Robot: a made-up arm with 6 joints. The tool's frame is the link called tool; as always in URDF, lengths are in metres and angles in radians. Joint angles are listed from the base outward.
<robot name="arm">
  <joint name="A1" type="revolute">
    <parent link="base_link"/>
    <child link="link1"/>
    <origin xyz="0 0 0.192" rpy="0 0 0"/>
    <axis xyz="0 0 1"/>
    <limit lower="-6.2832" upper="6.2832"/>
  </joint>
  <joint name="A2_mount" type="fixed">
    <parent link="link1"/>
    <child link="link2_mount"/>
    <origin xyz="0 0.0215 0" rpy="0 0 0"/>
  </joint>
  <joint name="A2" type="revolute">
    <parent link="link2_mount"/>
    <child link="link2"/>
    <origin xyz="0 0.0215 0" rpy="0 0 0"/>
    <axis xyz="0 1 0"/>
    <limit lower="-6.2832" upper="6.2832"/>
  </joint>
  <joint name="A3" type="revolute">
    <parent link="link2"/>
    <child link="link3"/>
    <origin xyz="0 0 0.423" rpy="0 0 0"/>
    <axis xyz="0 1 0"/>
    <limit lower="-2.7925" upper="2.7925"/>
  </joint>
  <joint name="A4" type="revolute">
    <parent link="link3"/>
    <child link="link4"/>
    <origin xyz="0 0 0.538" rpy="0 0 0"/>
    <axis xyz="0 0 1"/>
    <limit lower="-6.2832" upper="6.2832"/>
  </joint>
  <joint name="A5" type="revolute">
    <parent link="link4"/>
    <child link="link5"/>
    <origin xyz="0 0 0" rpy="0 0 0"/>
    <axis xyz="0 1 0"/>
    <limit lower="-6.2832" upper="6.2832"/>
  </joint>
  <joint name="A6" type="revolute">
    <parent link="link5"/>
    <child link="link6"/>
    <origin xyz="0 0 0.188" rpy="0 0 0"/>
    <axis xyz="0 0 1"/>
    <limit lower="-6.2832" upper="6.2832"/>
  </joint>
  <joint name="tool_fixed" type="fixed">
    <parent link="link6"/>
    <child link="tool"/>
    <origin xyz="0 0 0" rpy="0 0 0"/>
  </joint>
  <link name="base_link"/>
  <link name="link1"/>
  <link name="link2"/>
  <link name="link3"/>
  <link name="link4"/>
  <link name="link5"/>
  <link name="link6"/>
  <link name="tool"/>
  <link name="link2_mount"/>
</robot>
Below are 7 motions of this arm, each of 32 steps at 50 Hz.
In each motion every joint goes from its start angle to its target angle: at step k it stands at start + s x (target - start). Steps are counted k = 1, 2, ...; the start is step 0. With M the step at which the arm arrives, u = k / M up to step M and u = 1 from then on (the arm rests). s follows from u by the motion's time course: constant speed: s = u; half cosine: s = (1 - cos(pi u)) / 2; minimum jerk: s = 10 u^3 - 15 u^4 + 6 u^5.
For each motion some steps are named. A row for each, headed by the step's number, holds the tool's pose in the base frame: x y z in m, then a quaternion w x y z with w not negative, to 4 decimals.
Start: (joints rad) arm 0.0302 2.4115 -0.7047 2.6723 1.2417 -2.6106
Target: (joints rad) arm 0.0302 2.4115 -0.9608 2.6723 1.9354 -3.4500
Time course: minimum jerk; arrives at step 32
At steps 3, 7, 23, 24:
3: 0.8917 0.1506 -0.0457 0.9169 -0.1703 0.2709 0.2384
7: 0.8824 0.1515 -0.0320 0.9287 -0.1846 0.2370 0.2177
23: 0.7508 0.1477 0.0791 0.9561 -0.2112 -0.1951 -0.0559
24: 0.7446 0.1470 0.0819 0.9523 -0.2061 -0.2143 -0.0682

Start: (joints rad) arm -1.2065 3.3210 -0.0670 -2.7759 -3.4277 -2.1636
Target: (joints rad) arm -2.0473 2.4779 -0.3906 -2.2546 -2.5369 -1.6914
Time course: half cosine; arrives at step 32
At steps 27, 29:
27: -0.1096 -0.5247 -0.4164 0.5120 -0.6388 -0.0006 -0.5743
29: -0.1319 -0.5448 -0.3995 0.4791 -0.6607 0.0147 -0.5776

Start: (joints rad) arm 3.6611 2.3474 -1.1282 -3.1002 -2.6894 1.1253
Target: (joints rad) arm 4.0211 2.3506 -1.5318 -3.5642 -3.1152 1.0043
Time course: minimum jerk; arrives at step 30
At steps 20, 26, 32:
20: -0.3831 -0.4495 0.0962 0.1675 0.2431 0.8897 0.3483
26: -0.3306 -0.4567 0.1274 0.1535 0.2467 0.8884 0.3553
32: -0.3252 -0.4572 0.1304 0.1524 0.2472 0.8883 0.3557

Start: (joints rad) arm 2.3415 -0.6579 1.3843 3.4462 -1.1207 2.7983
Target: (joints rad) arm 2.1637 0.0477 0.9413 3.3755 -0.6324 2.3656
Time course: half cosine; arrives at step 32
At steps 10, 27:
10: -0.3032 0.2056 0.9062 0.2531 -0.7620 0.1379 0.5799
27: -0.4171 0.4815 0.9083 0.4377 -0.7179 0.0968 0.5326

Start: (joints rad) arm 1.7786 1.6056 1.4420 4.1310 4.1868 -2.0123
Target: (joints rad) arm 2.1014 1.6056 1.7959 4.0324 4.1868 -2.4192
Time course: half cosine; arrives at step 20
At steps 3, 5, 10, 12, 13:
3: -0.2557 0.3169 -0.2719 0.5037 -0.0493 -0.5151 0.6918
5: -0.2602 0.2941 -0.2698 0.5004 -0.0406 -0.5079 0.7000
10: -0.2674 0.2079 -0.2569 0.4878 -0.0113 -0.4783 0.7302
12: -0.2657 0.1716 -0.2488 0.4822 -0.0007 -0.4645 0.7427
13: -0.2640 0.1550 -0.2444 0.4796 0.0037 -0.4580 0.7485

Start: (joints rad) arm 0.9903 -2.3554 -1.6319 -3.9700 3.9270 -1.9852
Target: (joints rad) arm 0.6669 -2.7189 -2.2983 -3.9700 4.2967 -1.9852
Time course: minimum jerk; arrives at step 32
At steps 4, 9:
4: 0.0196 -0.0709 -0.4414 0.0557 0.0718 0.6699 -0.7369
9: 0.0536 -0.0281 -0.4269 0.0702 0.1067 0.7171 -0.6851

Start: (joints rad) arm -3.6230 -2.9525 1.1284 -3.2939 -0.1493 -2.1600
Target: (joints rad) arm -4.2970 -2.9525 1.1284 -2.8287 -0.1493 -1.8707
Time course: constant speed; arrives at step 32
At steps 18, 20, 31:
18: 0.4784 -0.6269 -0.3780 0.1244 -0.3608 0.6497 -0.6574
20: 0.4509 -0.6470 -0.3781 0.1243 -0.3304 0.6659 -0.6572
31: 0.2863 -0.7349 -0.3790 0.1240 -0.1520 0.7294 -0.6554

